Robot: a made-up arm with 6 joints.
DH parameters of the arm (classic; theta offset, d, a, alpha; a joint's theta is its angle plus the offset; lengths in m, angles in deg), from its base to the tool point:
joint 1: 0 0.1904 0 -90
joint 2: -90 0 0.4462 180
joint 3: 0 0 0 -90
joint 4: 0 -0.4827 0 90
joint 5: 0 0.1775 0 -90
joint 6: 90 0 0 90
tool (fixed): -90 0 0 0
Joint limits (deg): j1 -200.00..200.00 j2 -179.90..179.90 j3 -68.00..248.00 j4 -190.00..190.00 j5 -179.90..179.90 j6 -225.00..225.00
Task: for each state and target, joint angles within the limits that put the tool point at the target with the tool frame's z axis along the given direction. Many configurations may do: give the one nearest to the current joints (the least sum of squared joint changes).
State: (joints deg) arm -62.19 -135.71 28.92 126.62 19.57 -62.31
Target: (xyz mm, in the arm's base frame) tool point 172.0 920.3 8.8 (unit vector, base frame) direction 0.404 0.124 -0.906
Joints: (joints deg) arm -97.88 -107.83 57.61 104.42 21.36 -81.25
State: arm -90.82 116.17 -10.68 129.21 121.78 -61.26
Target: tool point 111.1 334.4 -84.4 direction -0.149 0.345 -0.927
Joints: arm -98.91 161.52 -54.53 109.05 149.78 -55.03
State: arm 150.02 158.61 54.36 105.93 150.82 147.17
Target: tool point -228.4 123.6 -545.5 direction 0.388 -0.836 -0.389
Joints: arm 144.78 122.05 -1.41 99.97 124.74 158.55
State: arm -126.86 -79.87 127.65 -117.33 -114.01 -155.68
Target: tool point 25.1 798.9 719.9 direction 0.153 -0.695 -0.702
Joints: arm -88.30 -58.70 105.23 -105.95 -73.33 -205.23
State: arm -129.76 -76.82 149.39 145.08 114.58 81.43
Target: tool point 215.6 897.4 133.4 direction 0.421 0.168 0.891
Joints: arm -104.58 -76.69 101.31 84.40 132.81 114.10
